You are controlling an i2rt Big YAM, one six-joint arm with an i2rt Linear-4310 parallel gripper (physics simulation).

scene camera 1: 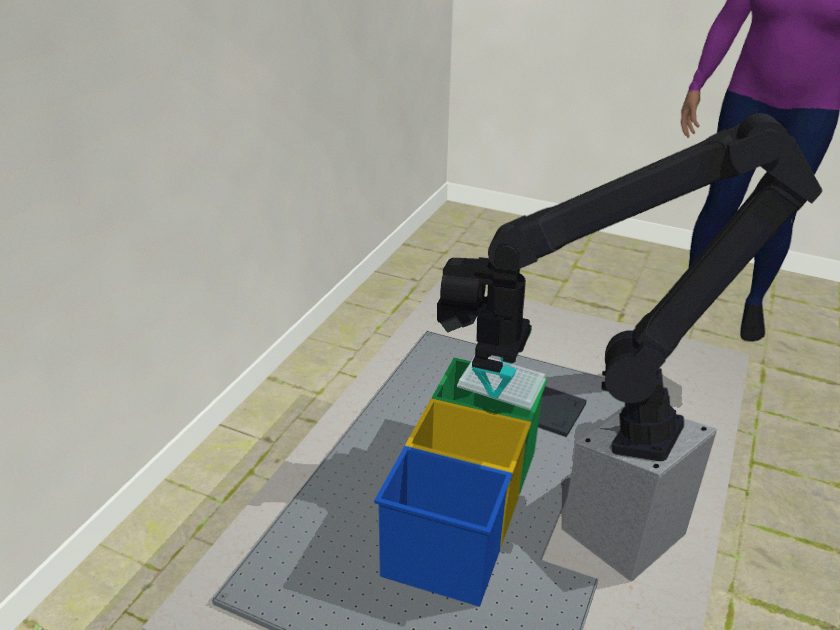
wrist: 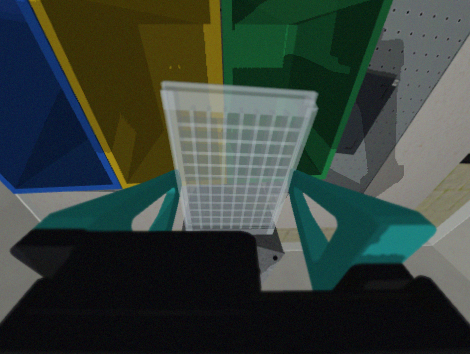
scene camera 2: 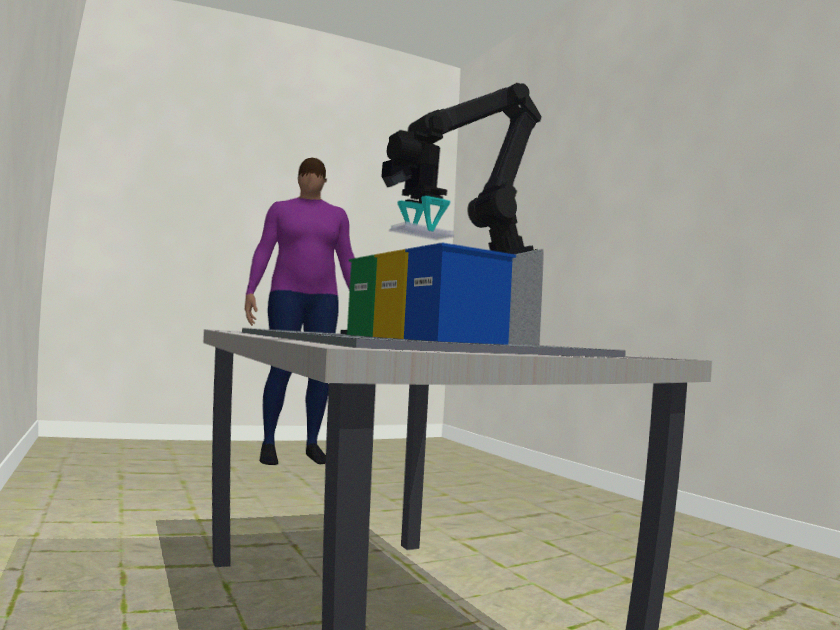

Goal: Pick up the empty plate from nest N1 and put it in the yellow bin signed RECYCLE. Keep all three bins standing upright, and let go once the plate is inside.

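Where they show: gripper, fingertip midpoint: (scene camera 1: 500, 380) (wrist: 234, 176) (scene camera 2: 420, 231); arm's base, link origin: (scene camera 1: 648, 438).
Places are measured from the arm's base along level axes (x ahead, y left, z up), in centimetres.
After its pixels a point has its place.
Note:
My gripper (scene camera 1: 502, 385) {x 25.4, y 2.7, z 3.2 cm} (scene camera 2: 420, 226) {x 25.4, y 2.7, z 3.2 cm} (wrist: 234, 176) {x 25.4, y 2.7, z 3.2 cm} is shut on the clear gridded plate (scene camera 1: 527, 387) {x 20.5, y 2.8, z 3.9 cm} (scene camera 2: 400, 228) {x 31.2, y 5.1, z 3.0 cm} (wrist: 240, 145) {x 28.4, y 3.0, z 4.2 cm}, with a teal finger at each long side. The plate hangs roughly level above the bins. In the wrist view it overlaps the rims between the yellow bin (scene camera 1: 474, 434) {x 28.5, y 4.6, z -8.7 cm} (scene camera 2: 390, 311) {x 35.1, y 12.9, z -16.0 cm} (wrist: 110, 60) {x 29.9, y 16.6, z -9.9 cm} and the green bin (scene camera 1: 531, 440) {x 21.0, y -4.1, z -13.2 cm} (scene camera 2: 361, 315) {x 37.5, y 0.0, z -16.9 cm} (wrist: 260, 45) {x 34.9, y -1.7, z -21.3 cm}. The yellow bin stands upright between the green and blue ones; its small label is unreadable. A dark nest (scene camera 1: 564, 410) {x 21.5, y -23.8, z -20.3 cm} (wrist: 372, 100) {x 30.7, y -26.0, z -20.3 cm} lies beyond the green bin, holding no plate; its label is unreadable.
The blue bin (scene camera 1: 434, 549) {x 22.8, y 28.8, z -11.1 cm} (scene camera 2: 474, 298) {x 24.0, y 29.1, z -13.0 cm} (wrist: 35, 125) {x 20.5, y 28.2, z -10.5 cm} stands upright beside the yellow one. All three bins stand close together on a perforated board (scene camera 1: 271, 576) {x 46.9, y 39.8, z -21.5 cm}. The arm's grey pedestal (scene camera 1: 603, 515) {x 3.2, y 6.9, z -13.1 cm} (scene camera 2: 527, 298) {x -0.8, y 8.3, z -10.5 cm} is beside them. A person (scene camera 1: 787, 61) (scene camera 2: 308, 244) stands behind the table.

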